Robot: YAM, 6 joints.
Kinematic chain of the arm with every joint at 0, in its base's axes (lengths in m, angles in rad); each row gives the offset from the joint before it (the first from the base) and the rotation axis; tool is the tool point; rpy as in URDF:
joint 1: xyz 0 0 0.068 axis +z
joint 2: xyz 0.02 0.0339 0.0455 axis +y
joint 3: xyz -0.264 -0.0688 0 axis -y
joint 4: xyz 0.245 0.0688 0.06 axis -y
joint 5: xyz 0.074 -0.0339 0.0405 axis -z
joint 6: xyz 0.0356 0 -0.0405 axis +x
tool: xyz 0 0 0 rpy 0 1.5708 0
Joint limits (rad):
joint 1: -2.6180..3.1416
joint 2: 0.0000..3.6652
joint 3: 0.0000..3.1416
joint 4: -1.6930..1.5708
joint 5: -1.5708..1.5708
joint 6: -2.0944..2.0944
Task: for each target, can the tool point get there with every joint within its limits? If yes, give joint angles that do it. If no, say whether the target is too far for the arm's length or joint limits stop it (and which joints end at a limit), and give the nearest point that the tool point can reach.
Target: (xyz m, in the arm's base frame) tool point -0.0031 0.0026 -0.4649
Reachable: no: joint limits stop it (at a limit: joint 2) | nearest point -0.0573 0.0480 -0.3358 | short by 0.147 m
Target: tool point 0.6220 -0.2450 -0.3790
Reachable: no: too far | nearest point 0.4868 -0.1917 -0.2542 | short by 0.192 m
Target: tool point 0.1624 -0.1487 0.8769
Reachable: no: too far | nearest point 0.1318 -0.1207 0.7189 | short by 0.163 m
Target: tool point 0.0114 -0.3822 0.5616
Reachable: yes | joints -1.4528 1.9498 2.2619 0.6560 1.2400 1.7145
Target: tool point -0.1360 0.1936 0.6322
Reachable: yes | joints -1.0764 0.7624 2.1664 0.6600 0.8961 -1.7509
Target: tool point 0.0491 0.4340 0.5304
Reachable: yes | joints 1.5329 2.3186 2.6616 0.9347 1.1594 -1.6458
